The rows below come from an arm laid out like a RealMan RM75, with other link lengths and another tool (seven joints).
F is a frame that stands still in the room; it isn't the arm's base.
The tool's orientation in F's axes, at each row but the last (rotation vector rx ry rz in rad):
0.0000 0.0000 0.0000
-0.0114 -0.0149 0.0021
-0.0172 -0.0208 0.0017
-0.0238 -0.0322 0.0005
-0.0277 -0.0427 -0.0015
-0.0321 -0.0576 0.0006
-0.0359 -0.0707 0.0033
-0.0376 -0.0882 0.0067
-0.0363 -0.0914 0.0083
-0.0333 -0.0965 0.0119
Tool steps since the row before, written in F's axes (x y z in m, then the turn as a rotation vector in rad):
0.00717 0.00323 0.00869 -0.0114 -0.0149 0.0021
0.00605 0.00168 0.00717 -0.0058 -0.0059 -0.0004
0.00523 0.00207 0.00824 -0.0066 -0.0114 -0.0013
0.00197 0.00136 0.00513 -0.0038 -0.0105 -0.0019
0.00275 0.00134 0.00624 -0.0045 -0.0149 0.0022
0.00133 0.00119 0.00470 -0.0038 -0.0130 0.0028
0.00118 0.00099 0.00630 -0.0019 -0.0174 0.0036
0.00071 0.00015 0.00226 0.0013 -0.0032 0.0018
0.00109 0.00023 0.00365 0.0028 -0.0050 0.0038
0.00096 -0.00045 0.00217 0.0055 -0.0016 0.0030
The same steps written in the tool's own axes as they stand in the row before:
0.00717 0.00323 0.00869 -0.0114 -0.0149 0.0021
0.00616 0.00159 0.00710 -0.0058 -0.0059 -0.0004
0.00540 0.00192 0.00816 -0.0066 -0.0114 -0.0014
0.00214 0.00124 0.00509 -0.0039 -0.0105 -0.0020
0.00301 0.00117 0.00615 -0.0044 -0.0150 0.0020
0.00160 0.00104 0.00465 -0.0037 -0.0131 0.0026
0.00163 0.00076 0.00623 -0.0017 -0.0175 0.0031
0.00091 0.00006 0.00219 0.0014 -0.0033 0.0016
0.00142 0.00009 0.00354 0.0031 -0.0052 0.0033
0.00116 -0.00053 0.00205 0.0057 -0.0018 0.0024

